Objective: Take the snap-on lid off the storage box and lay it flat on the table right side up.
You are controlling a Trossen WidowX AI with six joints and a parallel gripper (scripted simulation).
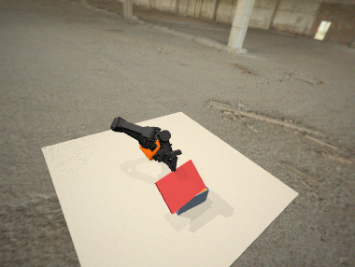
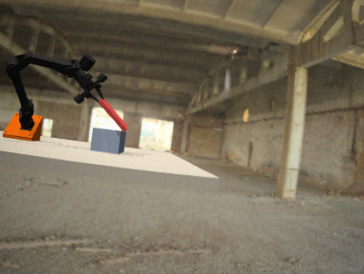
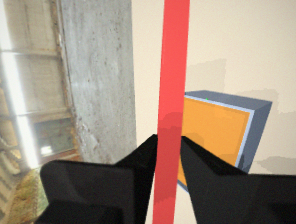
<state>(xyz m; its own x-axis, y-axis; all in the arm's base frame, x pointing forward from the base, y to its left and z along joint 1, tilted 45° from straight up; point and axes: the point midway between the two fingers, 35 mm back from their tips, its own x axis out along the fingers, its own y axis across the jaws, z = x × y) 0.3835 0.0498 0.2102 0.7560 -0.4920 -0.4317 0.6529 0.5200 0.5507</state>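
Right now my gripper tip is 6 cm short of the red lid, 2 cm to the right of it and 5 cm above it. From my gripper tip the other things lie so: storage box 5 cm ahead, 9 cm to the left, 18 cm below.
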